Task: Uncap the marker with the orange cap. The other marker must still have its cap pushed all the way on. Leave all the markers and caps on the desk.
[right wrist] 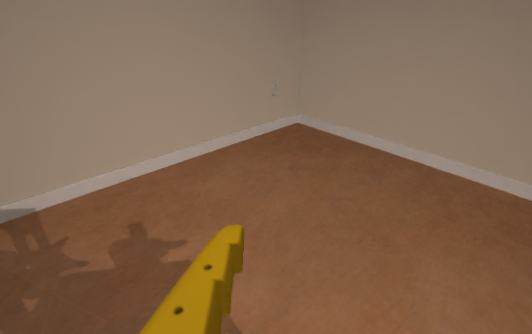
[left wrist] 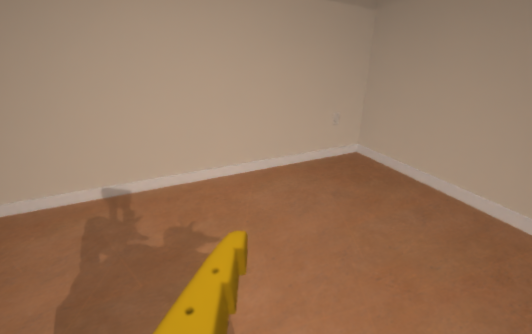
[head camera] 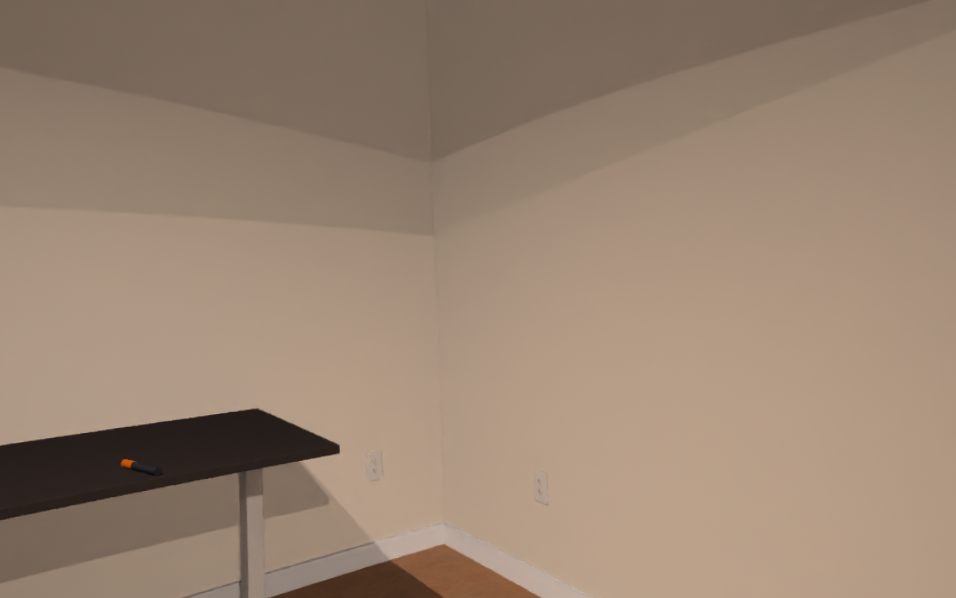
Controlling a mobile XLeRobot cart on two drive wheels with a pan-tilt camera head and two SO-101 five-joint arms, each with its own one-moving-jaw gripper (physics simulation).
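Frame: origin at the left arm's base, x back, y right, z up, level; metres.
Seen in the pictures: left hand, its tool point: (left wrist: pixel 246 247); right hand, its tool point: (right wrist: pixel 242 242).
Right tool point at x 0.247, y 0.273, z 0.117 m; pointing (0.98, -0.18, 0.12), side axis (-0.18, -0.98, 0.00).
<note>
A point is followed by its place in that frame.
A black marker with an orange cap (head camera: pixel 141 466) @[y -0.621, x -1.889, z -0.039 m] lies on the dark desk (head camera: pixel 232 437) @[y -0.506, x -2.238, z -0.055 m] at the lower left of the head view, near the desk's front edge, its orange end to the left. The other marker does not show in these views. My left gripper (left wrist: pixel 242 237) shows one notched yellow jaw over the floor, so it is fully open and empty. My right gripper (right wrist: pixel 240 230) also shows one notched yellow jaw over the floor, fully open and empty. Both are away from the desk; neither shows in the head view.
A pale desk leg (head camera: pixel 252 535) @[y -0.467, x -2.281, z -0.368 m] stands under the desk's right part. Beige walls meet in a corner behind and right of the desk, with wall outlets (head camera: pixel 374 466) (right wrist: pixel 274 88). A brown floor (left wrist: pixel 325 240) @[y -0.089, x 1.309, z -0.775 m] (right wrist: pixel 350 240) @[y -0.284, x 1.091, z -0.775 m] with robot shadows lies below both wrist cameras.
</note>
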